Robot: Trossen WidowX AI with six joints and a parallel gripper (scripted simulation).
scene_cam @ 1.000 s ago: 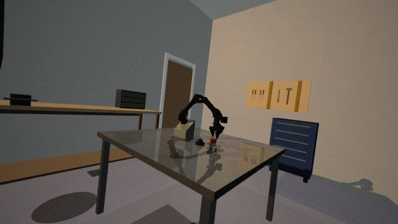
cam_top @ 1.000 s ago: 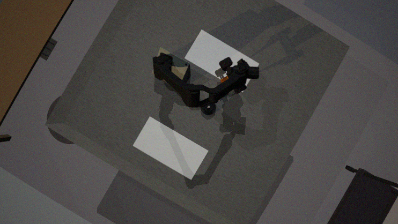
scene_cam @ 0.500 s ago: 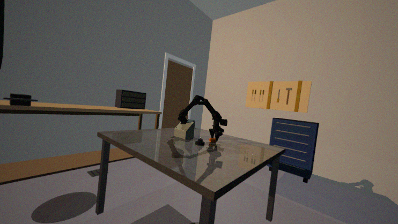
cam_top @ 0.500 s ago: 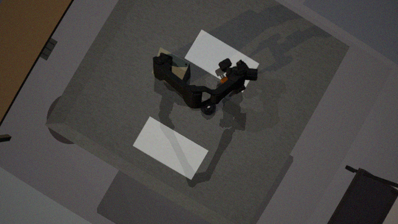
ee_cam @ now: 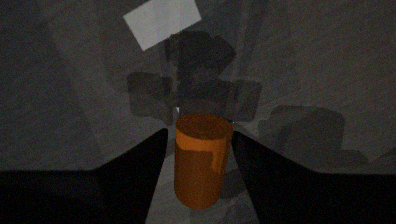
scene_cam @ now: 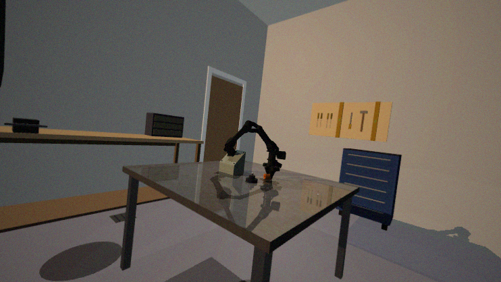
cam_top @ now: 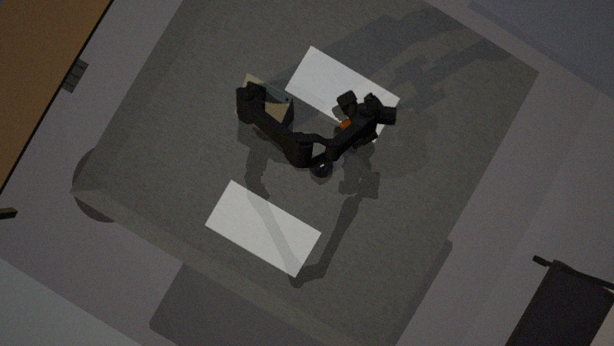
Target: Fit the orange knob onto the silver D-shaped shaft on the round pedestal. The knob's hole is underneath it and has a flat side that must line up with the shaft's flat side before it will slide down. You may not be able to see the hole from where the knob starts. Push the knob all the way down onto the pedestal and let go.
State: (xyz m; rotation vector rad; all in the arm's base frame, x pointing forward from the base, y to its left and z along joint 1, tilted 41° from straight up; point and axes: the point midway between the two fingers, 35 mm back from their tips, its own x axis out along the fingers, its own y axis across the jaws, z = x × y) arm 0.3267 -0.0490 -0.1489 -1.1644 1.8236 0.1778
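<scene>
Now: gripper tip 190 mm to the left of the dark round pedestal, 50 mm past it and 20 mm below it. Also, from my gripper tip: orange knob (10 mm above).
</scene>
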